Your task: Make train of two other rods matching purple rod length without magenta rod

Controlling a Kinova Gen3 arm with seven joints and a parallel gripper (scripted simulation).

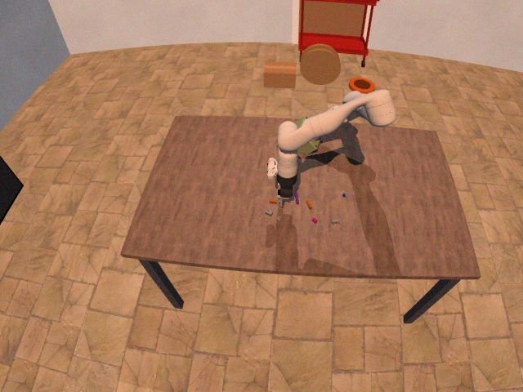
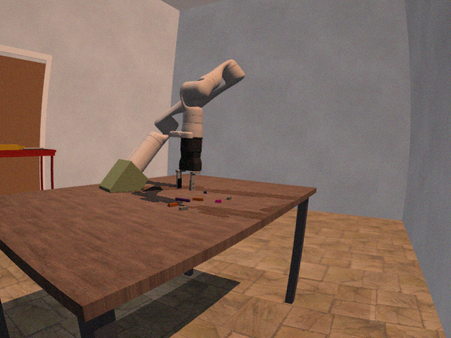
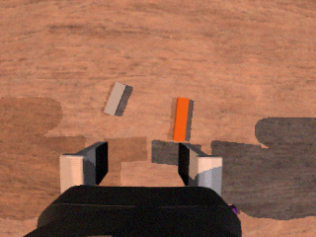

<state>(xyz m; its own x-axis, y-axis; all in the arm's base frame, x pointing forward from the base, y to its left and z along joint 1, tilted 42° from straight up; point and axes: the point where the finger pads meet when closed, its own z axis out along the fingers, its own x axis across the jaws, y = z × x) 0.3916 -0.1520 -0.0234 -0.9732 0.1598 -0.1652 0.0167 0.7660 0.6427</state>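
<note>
The orange rod is 30 mm behind my hand, 30 mm to the right of it and 70 mm below it. Also, from my hand: magenta rod (50 mm ahead, 150 mm to the left, 70 mm below); then purple rod (60 mm behind, 70 mm to the left, 70 mm below); then blue rod (90 mm behind, 280 mm to the left, 70 mm below).
</note>
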